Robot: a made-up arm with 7 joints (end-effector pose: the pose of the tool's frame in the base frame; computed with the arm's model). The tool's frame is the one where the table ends.
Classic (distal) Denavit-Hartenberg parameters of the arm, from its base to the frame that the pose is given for. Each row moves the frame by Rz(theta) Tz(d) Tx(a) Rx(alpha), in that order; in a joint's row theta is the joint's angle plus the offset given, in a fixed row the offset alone. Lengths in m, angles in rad.
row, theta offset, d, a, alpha
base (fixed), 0, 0.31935, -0.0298, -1.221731
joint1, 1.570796, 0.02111, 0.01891, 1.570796
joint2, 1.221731, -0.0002, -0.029, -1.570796
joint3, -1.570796, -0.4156, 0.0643, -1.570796
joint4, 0, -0.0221, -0.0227, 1.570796
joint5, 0, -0.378, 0.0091, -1.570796
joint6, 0, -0.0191, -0.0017, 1.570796
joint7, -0.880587, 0, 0.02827, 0
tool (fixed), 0.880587, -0.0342, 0, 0
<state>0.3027 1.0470 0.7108 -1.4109 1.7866 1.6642 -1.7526</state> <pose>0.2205 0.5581 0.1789 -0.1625 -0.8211 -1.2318</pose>
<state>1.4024 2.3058 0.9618 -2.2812 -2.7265 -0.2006 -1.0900</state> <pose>0.3422 0.1182 0.1944 -0.5691 -0.5660 0.0159</pose>
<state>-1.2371 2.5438 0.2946 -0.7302 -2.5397 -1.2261 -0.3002</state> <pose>-0.3758 0.4465 0.8876 1.3545 1.2714 -1.0655</pose>
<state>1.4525 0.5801 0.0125 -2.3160 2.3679 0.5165 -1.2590</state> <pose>-0.1388 0.1403 -0.0097 -0.6920 -0.8379 0.4243</pose>
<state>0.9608 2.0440 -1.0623 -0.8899 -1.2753 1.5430 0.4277</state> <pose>-0.1499 0.8202 0.3232 -1.5638 -0.8694 2.0881</pose>
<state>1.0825 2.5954 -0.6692 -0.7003 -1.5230 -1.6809 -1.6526</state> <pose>0.2768 0.7376 0.5499 2.4220 -0.2429 1.6129</pose>
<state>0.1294 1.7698 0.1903 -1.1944 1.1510 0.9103 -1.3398</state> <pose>0.3791 0.5904 0.3538 1.0097 -0.0695 -1.0380</pose>
